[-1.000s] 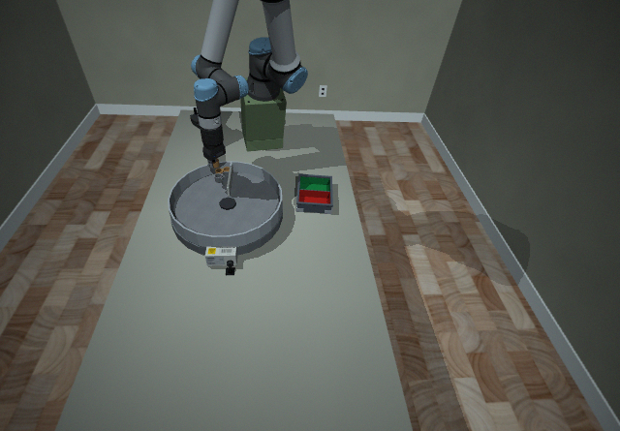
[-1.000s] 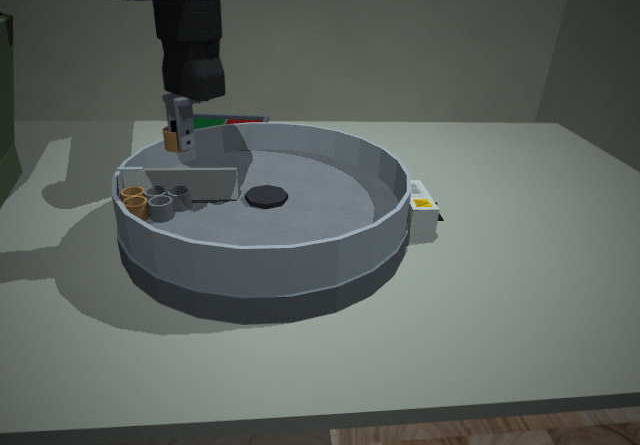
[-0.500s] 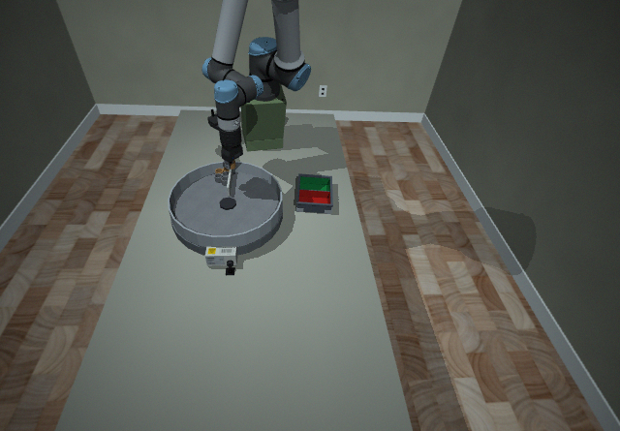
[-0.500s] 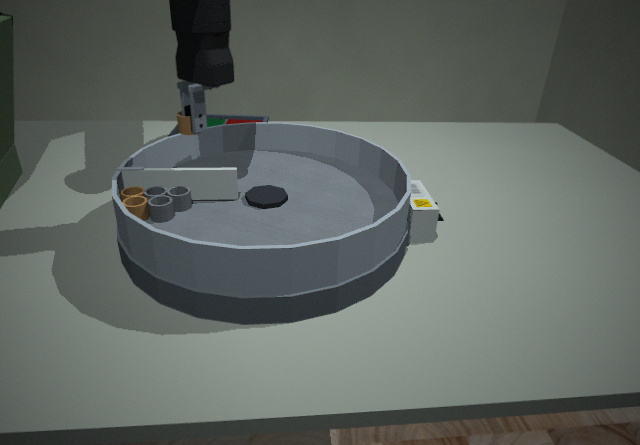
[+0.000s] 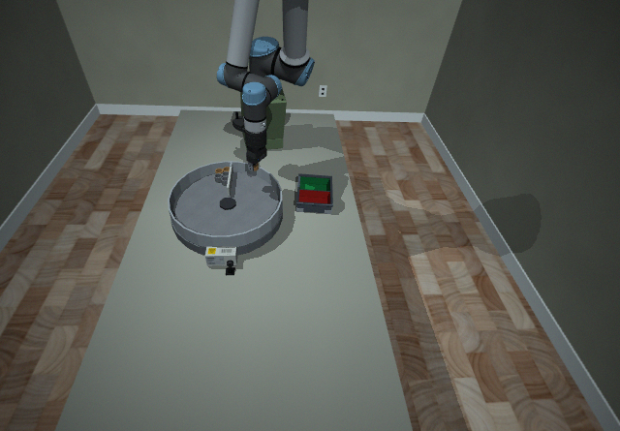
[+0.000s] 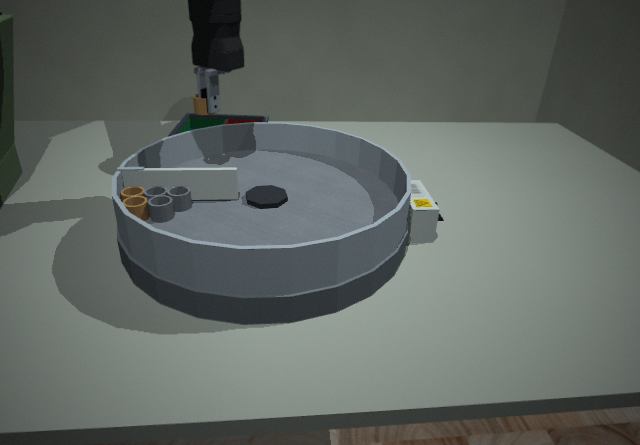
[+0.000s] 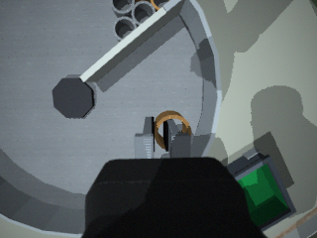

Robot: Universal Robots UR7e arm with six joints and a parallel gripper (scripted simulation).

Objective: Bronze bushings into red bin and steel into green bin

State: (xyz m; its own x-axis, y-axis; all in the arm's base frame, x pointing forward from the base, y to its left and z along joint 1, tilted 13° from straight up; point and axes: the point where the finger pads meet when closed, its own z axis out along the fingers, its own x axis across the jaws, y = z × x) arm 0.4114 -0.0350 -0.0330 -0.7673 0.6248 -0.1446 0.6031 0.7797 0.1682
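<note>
My hand is 1 cm past the bin, 26 cm to the right of it and 15 cm above it. The rest, counted from my hand: turntable: 9 cm ahead, 10 cm to the right, 13 cm below.
</note>
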